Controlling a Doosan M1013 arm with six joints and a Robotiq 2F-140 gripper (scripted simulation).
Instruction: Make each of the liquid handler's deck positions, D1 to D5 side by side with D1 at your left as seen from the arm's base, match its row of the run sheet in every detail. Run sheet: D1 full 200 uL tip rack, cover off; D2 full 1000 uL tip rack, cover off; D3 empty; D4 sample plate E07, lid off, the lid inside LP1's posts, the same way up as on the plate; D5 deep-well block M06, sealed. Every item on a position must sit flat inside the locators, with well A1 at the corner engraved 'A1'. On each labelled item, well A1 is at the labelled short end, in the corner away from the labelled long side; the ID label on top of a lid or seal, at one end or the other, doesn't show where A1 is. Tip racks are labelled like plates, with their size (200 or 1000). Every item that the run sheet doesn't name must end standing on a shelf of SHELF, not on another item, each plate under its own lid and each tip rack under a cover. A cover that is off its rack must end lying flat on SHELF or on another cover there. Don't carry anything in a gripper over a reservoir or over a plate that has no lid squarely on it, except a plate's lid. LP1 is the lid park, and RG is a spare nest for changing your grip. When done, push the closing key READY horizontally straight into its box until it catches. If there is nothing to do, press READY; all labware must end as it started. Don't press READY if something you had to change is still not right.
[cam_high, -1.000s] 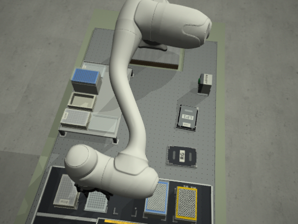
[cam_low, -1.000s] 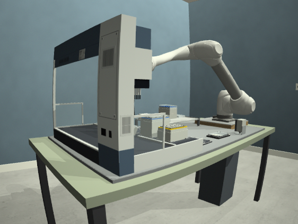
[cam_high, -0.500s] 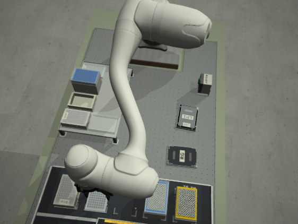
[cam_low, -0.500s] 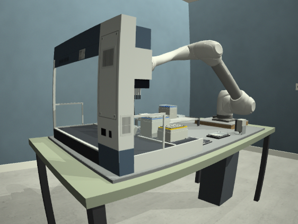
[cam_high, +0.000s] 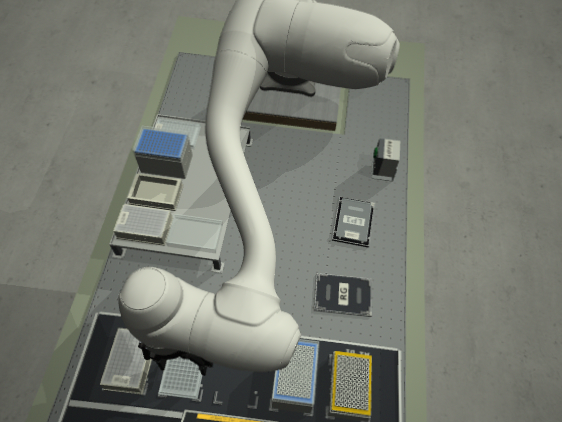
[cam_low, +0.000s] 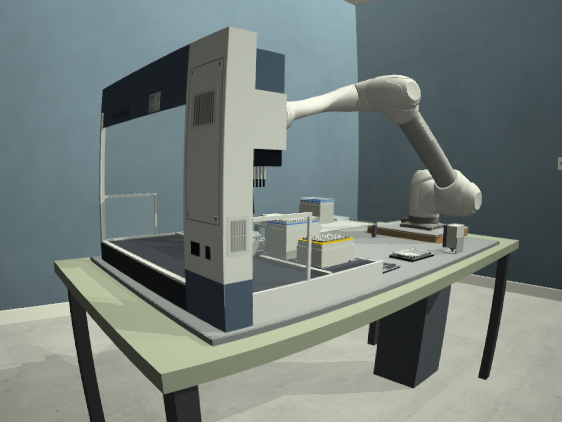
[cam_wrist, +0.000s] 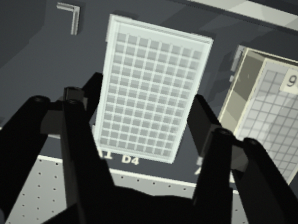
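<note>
The deep-well block M06 lies 120 mm to the right of my hand and 30 mm below it. Round my hand: yellow-rimmed tip rack (20 mm behind, 370 mm to the left, 10 mm below); blue-rimmed tip rack (20 mm behind, 240 mm to the left, 20 mm above); clear sample plate (20 mm below).
</note>
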